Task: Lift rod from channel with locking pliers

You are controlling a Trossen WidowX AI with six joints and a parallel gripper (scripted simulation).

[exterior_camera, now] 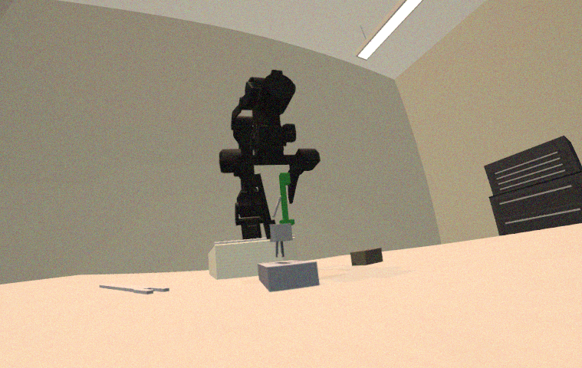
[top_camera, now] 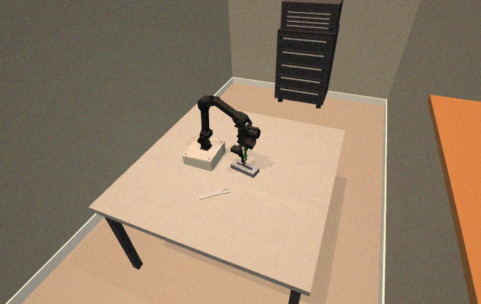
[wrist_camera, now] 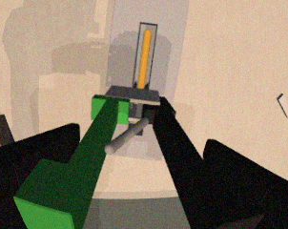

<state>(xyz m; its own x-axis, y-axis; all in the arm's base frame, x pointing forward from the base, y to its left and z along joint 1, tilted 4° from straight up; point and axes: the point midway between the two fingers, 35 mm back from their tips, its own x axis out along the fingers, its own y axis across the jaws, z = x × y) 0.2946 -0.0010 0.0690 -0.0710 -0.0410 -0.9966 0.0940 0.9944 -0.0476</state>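
My gripper tip is now 120 mm above the grey channel block. Round my gripper tip: grey release lever 10 mm to the left; then orange rod 130 mm below; then black handle 20 mm to the right.
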